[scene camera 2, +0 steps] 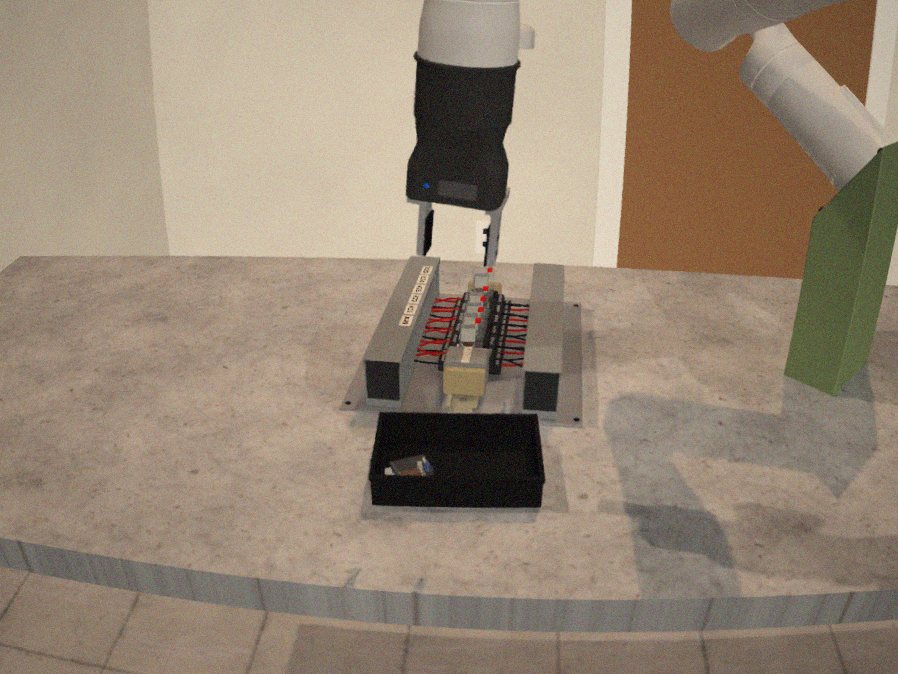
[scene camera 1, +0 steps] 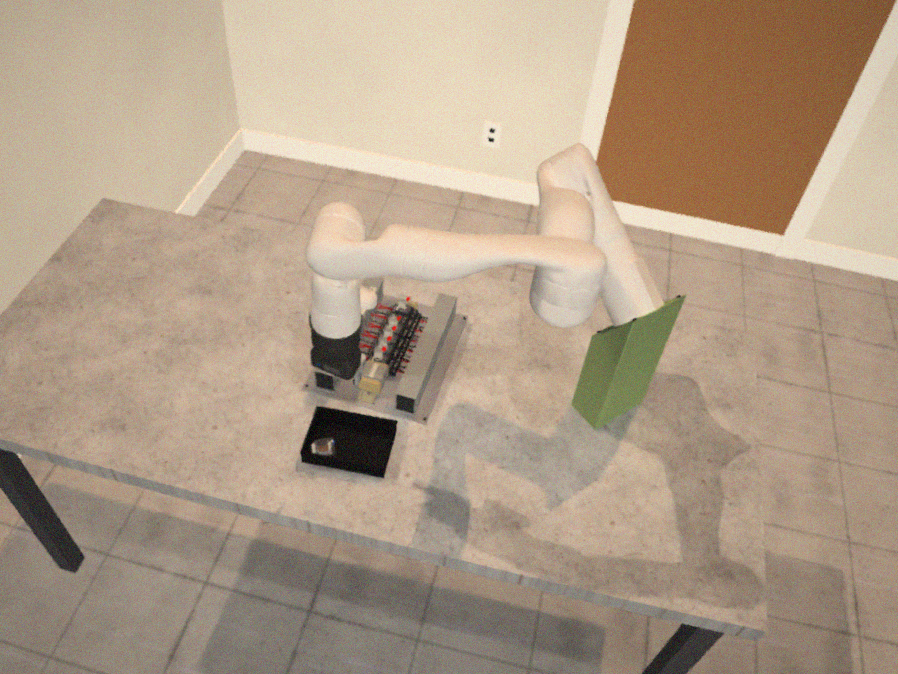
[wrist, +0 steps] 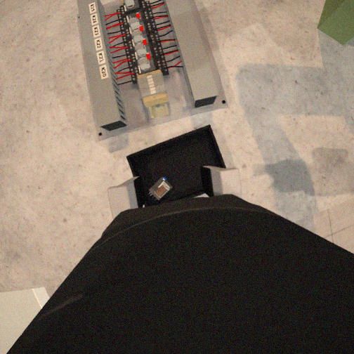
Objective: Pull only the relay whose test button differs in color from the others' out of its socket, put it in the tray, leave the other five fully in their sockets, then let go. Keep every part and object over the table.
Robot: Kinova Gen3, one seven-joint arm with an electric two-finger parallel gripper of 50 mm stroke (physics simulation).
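Frame: origin at the arm's base, x left, y up, z ahead, level; metres.
Seen in the pictures: gripper, fingertip midpoint: (scene camera 2: pixel 456 256) (scene camera 1: pixel 342 374); arm's base, origin of the base link: (scene camera 2: pixel 867 170) (scene camera 1: pixel 637 316).
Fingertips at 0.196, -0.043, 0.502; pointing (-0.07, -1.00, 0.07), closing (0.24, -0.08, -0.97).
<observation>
Offsets run from my fingertips to a thing's top centre, as dx, dy, dz.
The relay with the blue test button {+0.010, -0.211, +0.045} (scene camera 1: pixel 322 446) (scene camera 2: pixel 409 465) (wrist: pixel 161 189) lies on its side inside the black tray {-0.010, -0.200, -0.003} (scene camera 1: pixel 362 442) (scene camera 2: pixel 456 493) (wrist: pixel 185 160), near its left end. My gripper (scene camera 2: pixel 456 253) (wrist: pixel 172 183) is open and empty, high above the table and well apart from the relay. In scene camera 1 its fingers are hard to make out. Several relays with red test buttons {-0.243, -0.166, -0.029} (scene camera 1: pixel 388 338) (scene camera 2: pixel 480 309) (wrist: pixel 140 40) stand upright in the socket row. A gap shows between the farthest relay {-0.365, -0.166, -0.048} (scene camera 2: pixel 480 278) (wrist: pixel 130 4) and the others. Their exact seating depth is too small to tell.
Grey wiring ducts {-0.278, -0.172, +0.053} (scene camera 2: pixel 388 337) {-0.252, -0.172, -0.118} (scene camera 2: pixel 544 319) (wrist: pixel 190 60) flank the sockets, with red and black wires between. A yellowish end block {-0.171, -0.188, -0.018} (scene camera 1: pixel 371 384) (scene camera 2: pixel 464 380) (wrist: pixel 155 97) stands at the row's near end, behind the tray. The green arm pedestal (scene camera 1: pixel 627 370) (scene camera 2: pixel 841 290) is at the right.
</observation>
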